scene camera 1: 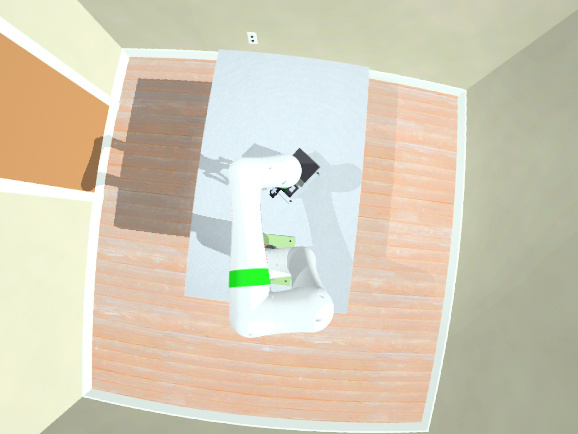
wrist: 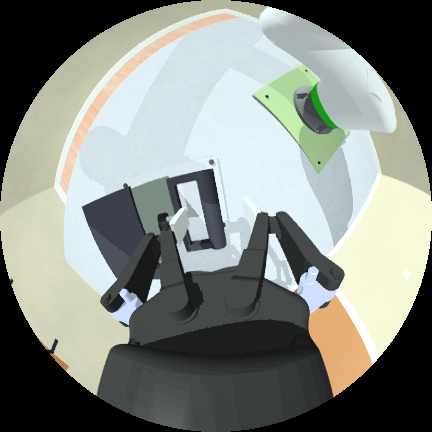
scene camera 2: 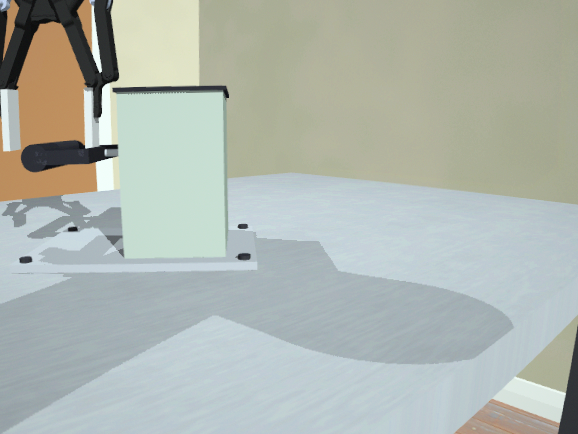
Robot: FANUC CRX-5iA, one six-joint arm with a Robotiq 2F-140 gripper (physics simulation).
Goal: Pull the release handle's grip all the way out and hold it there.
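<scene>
The release handle's housing (scene camera 2: pixel 172 175) (wrist: pixel 152 202) is a pale green box with a dark top (scene camera 1: pixel 307 162). Its dark grip (scene camera 2: pixel 60 156) (wrist: pixel 216 215) is a frame with a round outer bar, standing out from the housing's side. A short piece of silver rod (scene camera 2: pixel 111 152) shows between grip and housing. My gripper (scene camera 2: pixel 51 148) (wrist: pixel 214 210) is open, with pale fingertips pointing down. In scene camera 2, one tip is outside the round bar, the other near the frame's housing end, both at about grip height. Contact cannot be told. In scene camera 1 the arm partly hides the grip.
The housing stands on a bolted base plate (scene camera 2: pixel 150 266) on the light table (scene camera 1: pixel 290 100) (scene camera 2: pixel 375 215). The white arm (scene camera 1: pixel 246 220) reaches over the table. Its green mounting plate (scene camera 1: pixel 282 241) (wrist: pixel 282 100) lies toward the table's near end. Walls surround the floor (scene camera 1: pixel 250 380).
</scene>
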